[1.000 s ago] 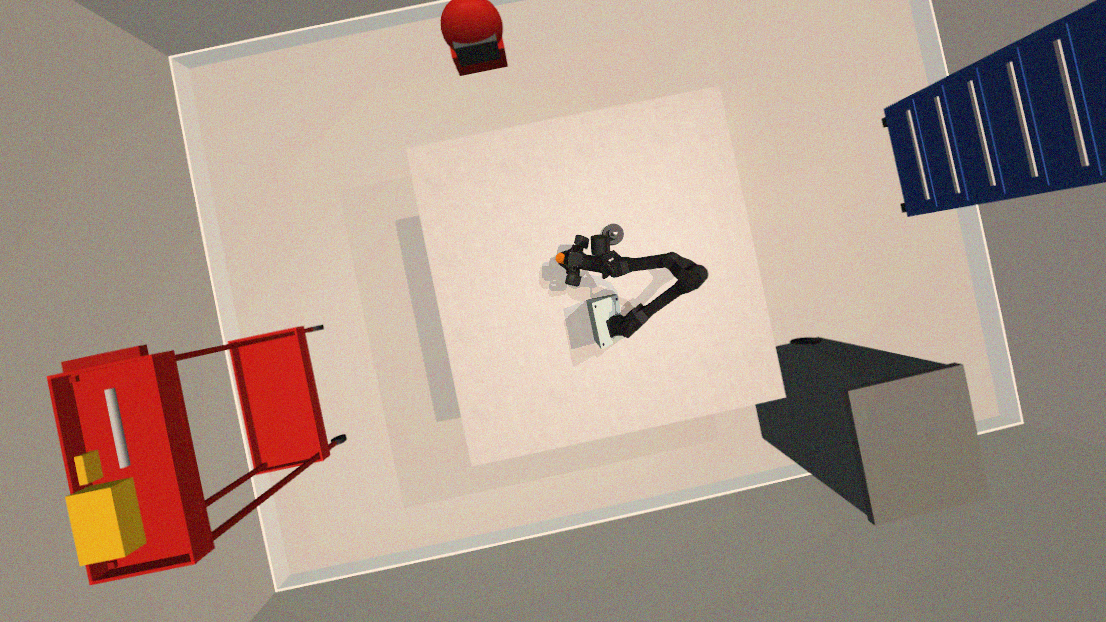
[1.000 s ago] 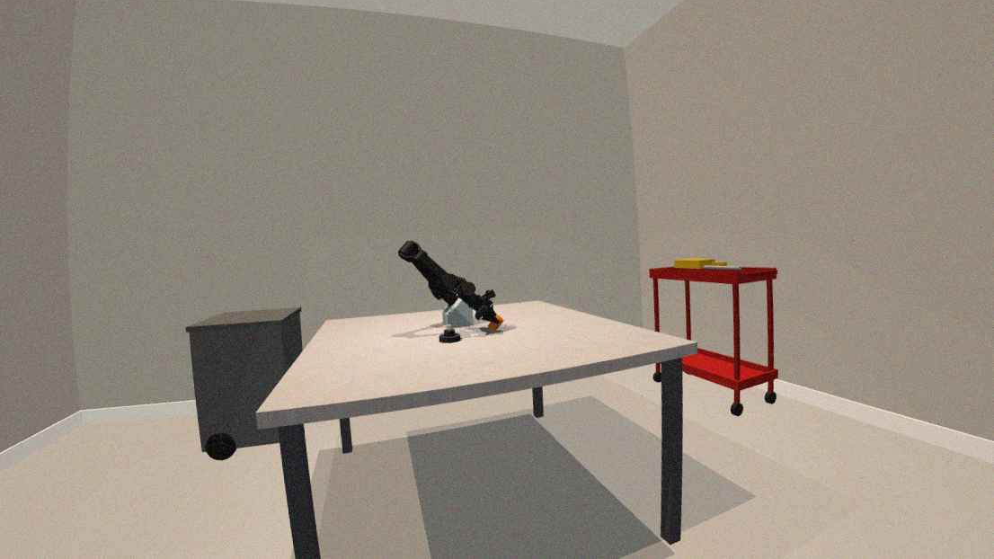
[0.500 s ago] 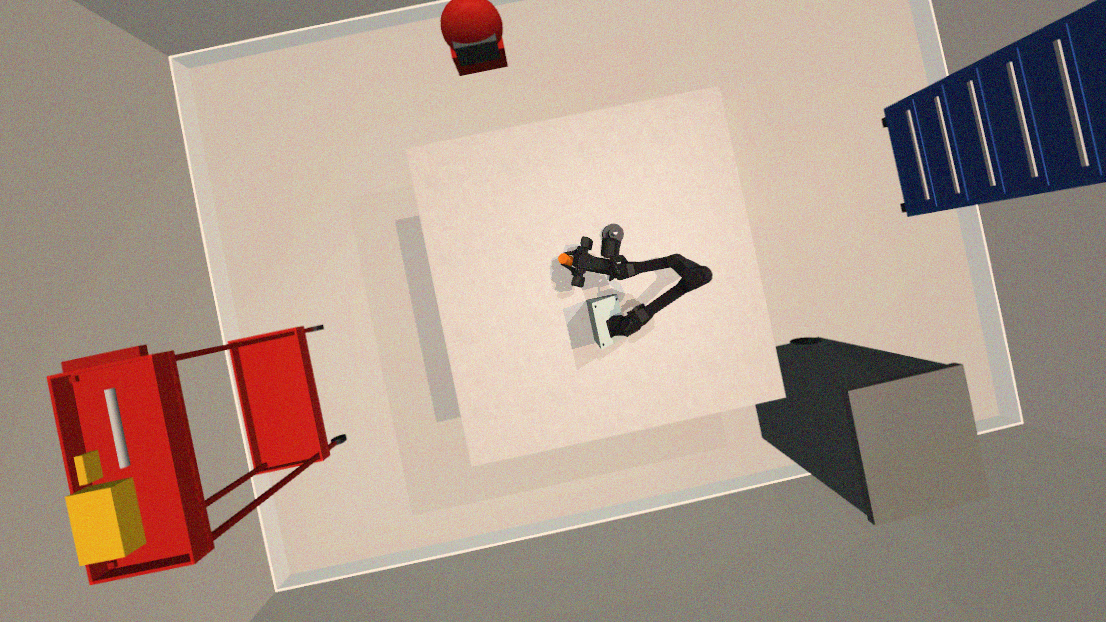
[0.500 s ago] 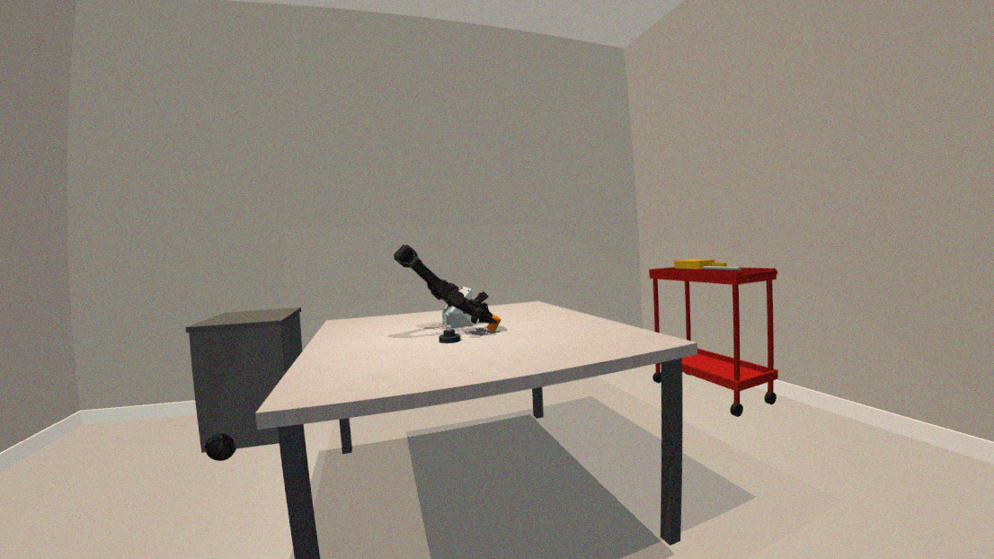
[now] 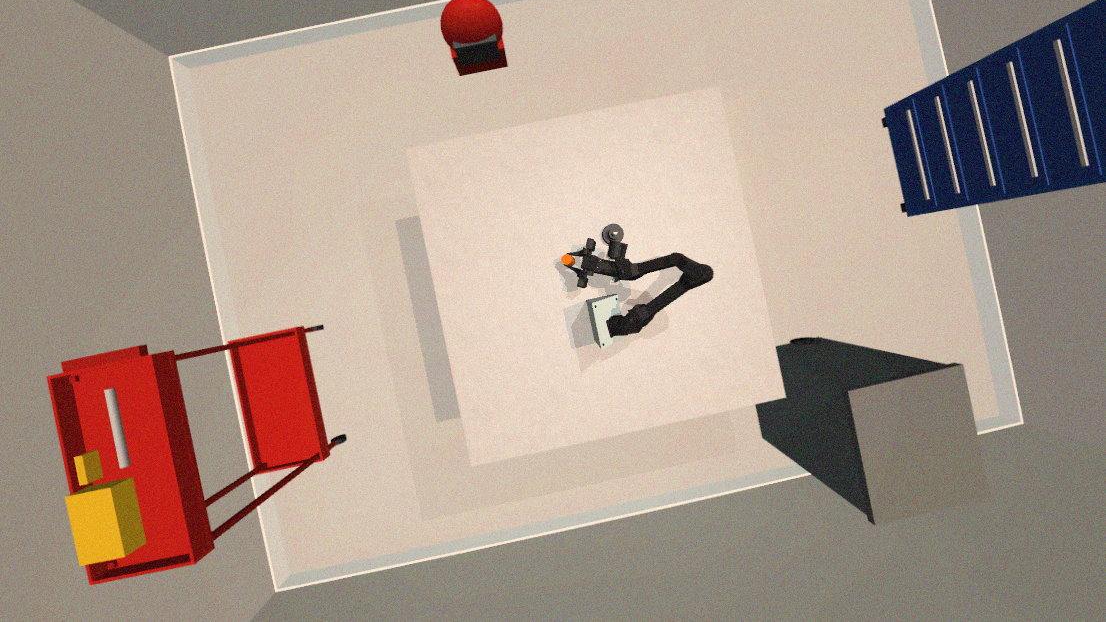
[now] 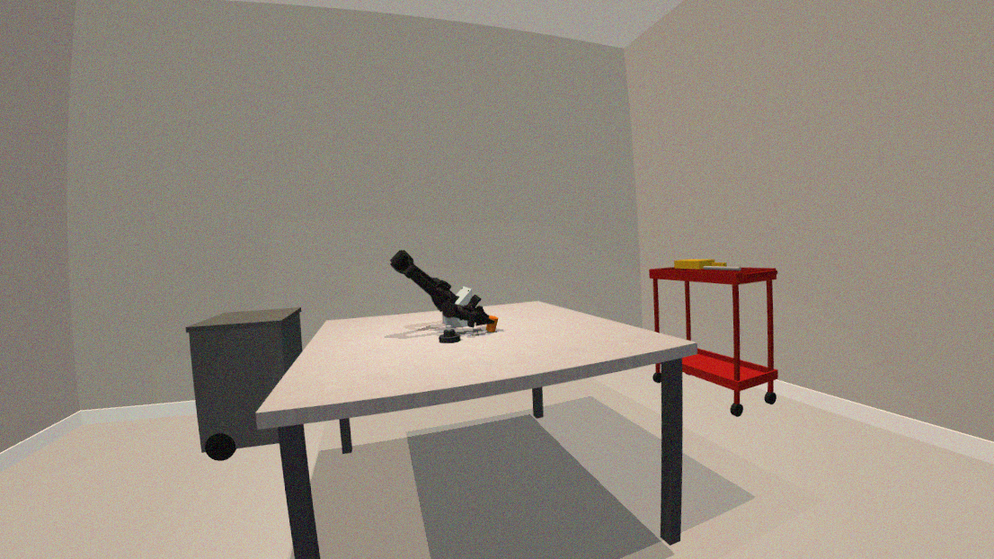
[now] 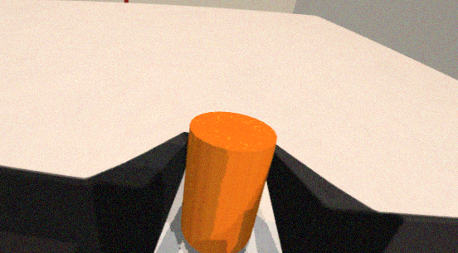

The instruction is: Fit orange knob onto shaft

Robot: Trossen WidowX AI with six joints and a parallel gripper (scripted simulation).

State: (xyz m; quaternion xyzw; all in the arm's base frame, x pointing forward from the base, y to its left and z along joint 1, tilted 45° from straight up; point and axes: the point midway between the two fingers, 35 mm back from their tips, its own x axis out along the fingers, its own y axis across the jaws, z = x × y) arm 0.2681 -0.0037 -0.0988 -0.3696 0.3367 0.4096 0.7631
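Now: the orange knob 1 cm to the right of my gripper tip. Also, from my gripper tip: dark round pedestal 4 cm ahead, 21 cm to the right, 2 cm below.
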